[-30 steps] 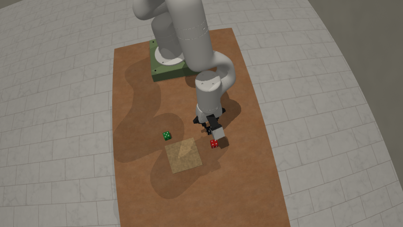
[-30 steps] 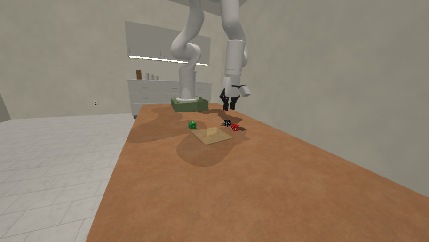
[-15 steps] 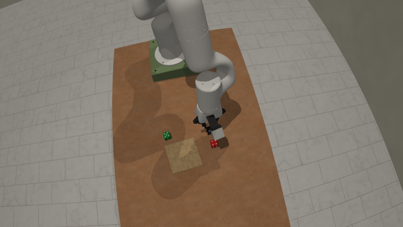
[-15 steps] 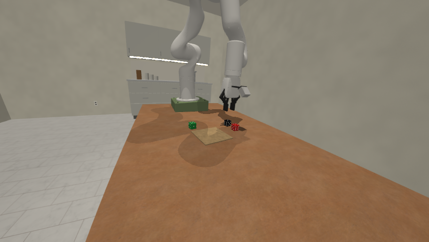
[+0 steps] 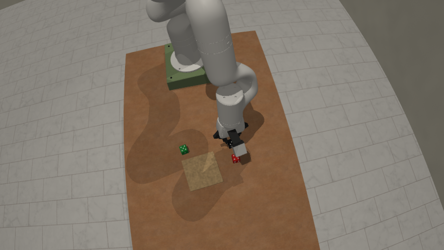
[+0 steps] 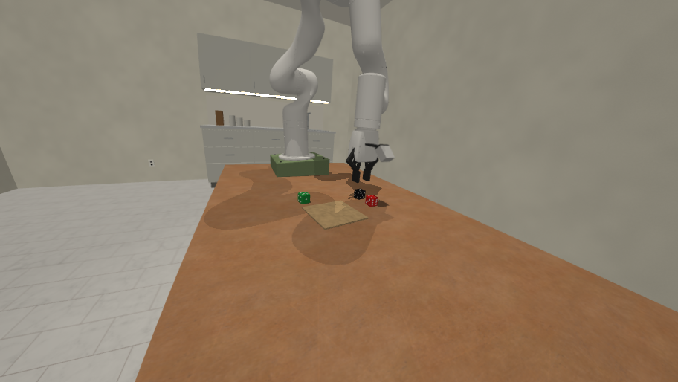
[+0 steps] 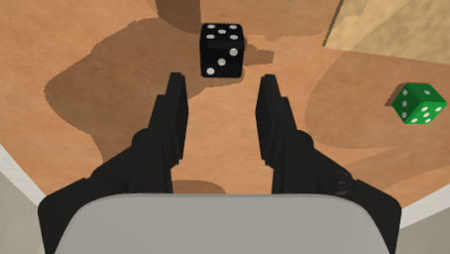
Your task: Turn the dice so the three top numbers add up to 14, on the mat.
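The black die is 7 cm below my hand. Round my hand: green die 3 cm behind, 20 cm to the right, 7 cm below; tan square mat 8 cm ahead, 15 cm to the right, 8 cm below; red die 7 cm ahead, 7 cm below.
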